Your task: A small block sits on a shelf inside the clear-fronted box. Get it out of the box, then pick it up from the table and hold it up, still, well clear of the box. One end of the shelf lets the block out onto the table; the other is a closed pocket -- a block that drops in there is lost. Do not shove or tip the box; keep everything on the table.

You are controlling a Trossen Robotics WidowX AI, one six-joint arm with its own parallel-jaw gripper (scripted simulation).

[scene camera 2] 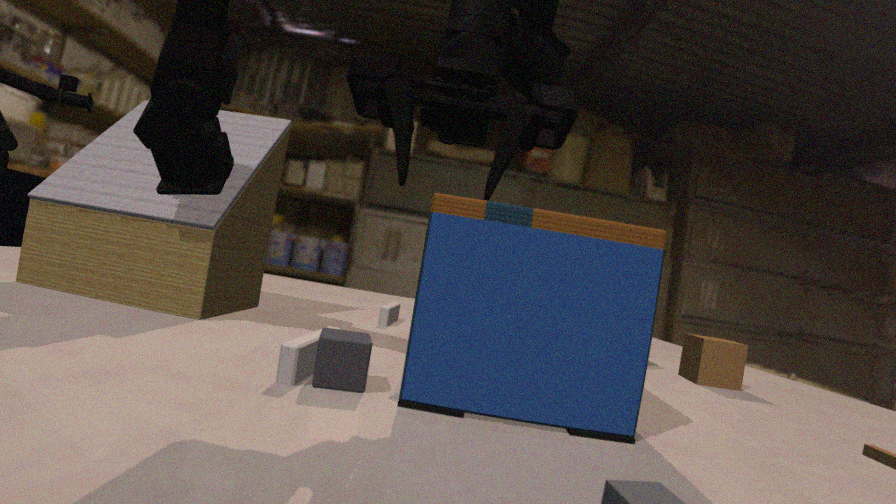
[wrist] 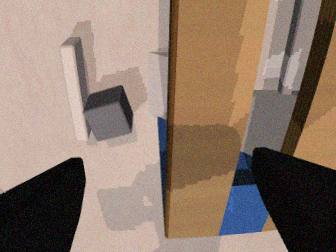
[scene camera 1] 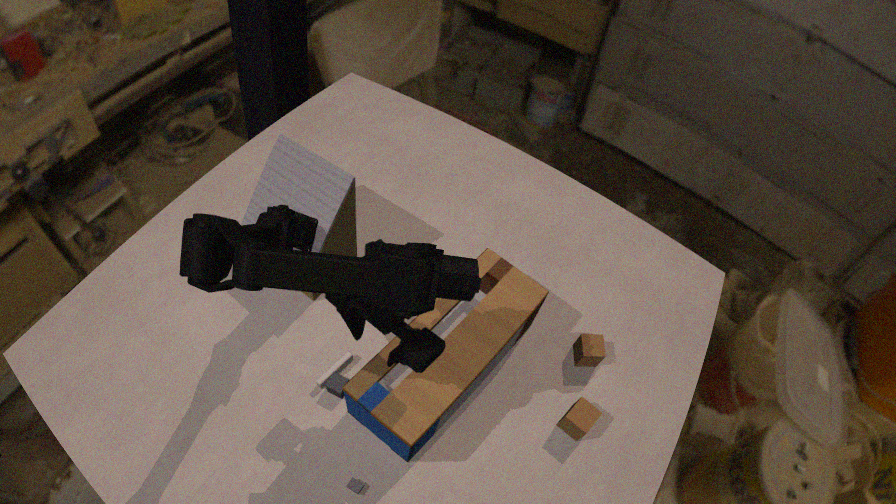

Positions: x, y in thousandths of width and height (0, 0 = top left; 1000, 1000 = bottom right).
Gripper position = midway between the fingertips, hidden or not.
Observation:
In view: the gripper (scene camera 2: 495, 380), a grey block (wrist: 320, 446) and a box (scene camera 2: 586, 624).
The box shows as well in the wrist view (wrist: 659, 339) and in scene camera 1 (scene camera 1: 451, 812). The gripper is seen too in the wrist view (wrist: 504, 653) and in scene camera 1 (scene camera 1: 417, 699).

